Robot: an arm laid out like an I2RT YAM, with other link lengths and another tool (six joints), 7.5 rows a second.
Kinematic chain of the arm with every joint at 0, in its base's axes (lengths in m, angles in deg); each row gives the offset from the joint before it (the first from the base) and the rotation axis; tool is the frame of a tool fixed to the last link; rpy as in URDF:
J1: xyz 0 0 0.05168 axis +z
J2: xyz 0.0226 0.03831 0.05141 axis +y
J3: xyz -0.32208 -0.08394 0 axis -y
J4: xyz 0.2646 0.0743 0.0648 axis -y
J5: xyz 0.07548 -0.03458 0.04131 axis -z
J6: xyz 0.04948 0 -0.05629 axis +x
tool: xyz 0.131 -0.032 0.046 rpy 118.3 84.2 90
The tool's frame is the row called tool.
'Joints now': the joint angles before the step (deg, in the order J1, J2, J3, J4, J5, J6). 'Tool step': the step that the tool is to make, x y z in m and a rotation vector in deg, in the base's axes. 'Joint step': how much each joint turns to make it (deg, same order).
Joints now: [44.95, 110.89, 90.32, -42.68, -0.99, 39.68]
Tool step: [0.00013, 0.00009, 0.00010, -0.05, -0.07, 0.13]
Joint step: [0.00, 0.00, 0.00, 0.01, 0.02, -0.16]
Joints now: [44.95, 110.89, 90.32, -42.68, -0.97, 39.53]
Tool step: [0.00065, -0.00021, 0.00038, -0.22, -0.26, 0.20]
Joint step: [0.00, 0.00, 0.01, 0.02, 0.21, -0.33]
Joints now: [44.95, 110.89, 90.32, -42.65, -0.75, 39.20]
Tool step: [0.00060, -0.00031, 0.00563, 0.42, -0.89, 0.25]
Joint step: [-0.02, -0.75, -0.33, 0.51, 0.17, -0.39]
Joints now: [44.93, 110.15, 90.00, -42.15, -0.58, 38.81]
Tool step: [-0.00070, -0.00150, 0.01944, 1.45, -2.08, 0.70]
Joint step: [-0.09, -2.41, -0.46, 0.54, 0.00, -0.90]
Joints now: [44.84, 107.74, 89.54, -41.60, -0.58, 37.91]
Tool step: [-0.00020, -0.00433, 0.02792, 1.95, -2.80, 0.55]
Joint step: [-0.35, -3.16, -0.13, 0.32, 0.02, -1.07]
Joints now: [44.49, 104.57, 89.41, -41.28, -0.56, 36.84]
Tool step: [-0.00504, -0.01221, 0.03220, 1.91, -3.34, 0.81]
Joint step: [-0.68, -4.76, -1.42, 0.37, -0.08, -1.77]
